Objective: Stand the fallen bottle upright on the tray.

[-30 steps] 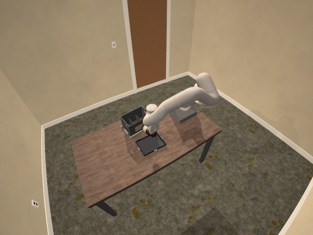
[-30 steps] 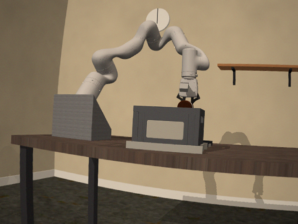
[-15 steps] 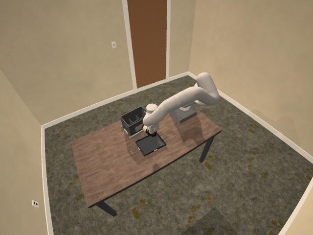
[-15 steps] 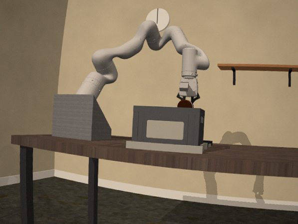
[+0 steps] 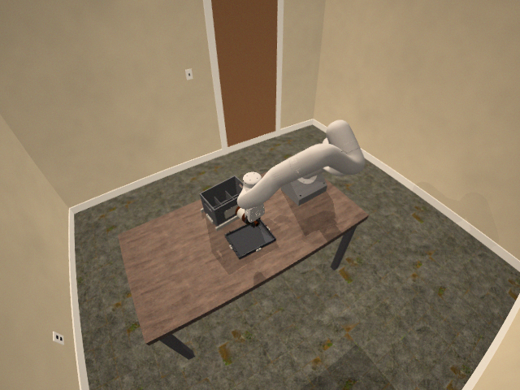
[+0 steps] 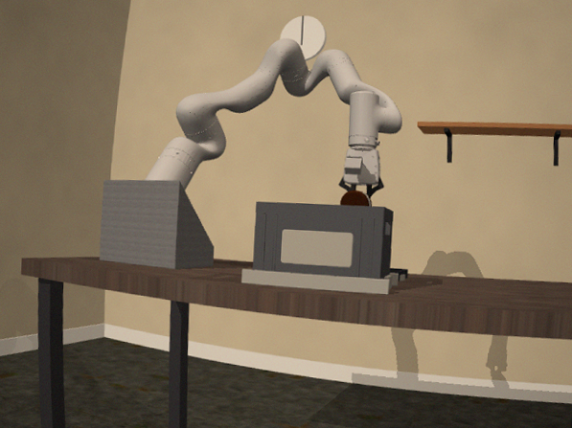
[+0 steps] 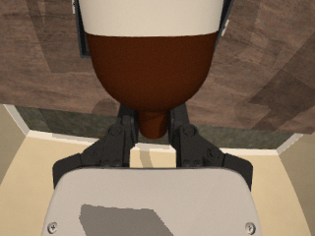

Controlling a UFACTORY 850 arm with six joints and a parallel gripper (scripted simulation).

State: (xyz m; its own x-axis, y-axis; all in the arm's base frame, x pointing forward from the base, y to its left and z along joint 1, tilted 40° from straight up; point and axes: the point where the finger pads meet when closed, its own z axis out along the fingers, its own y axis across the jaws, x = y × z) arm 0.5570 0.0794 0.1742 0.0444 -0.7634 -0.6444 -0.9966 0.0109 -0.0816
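My hand is 6 cm to the left of the brown bottle and 1 cm above it. From my hand the other things lie so: grey crate (33 cm to the right, 12 cm below, 2 cm behind); dark tray (19 cm below, 5 cm to the right, 1 cm ahead).
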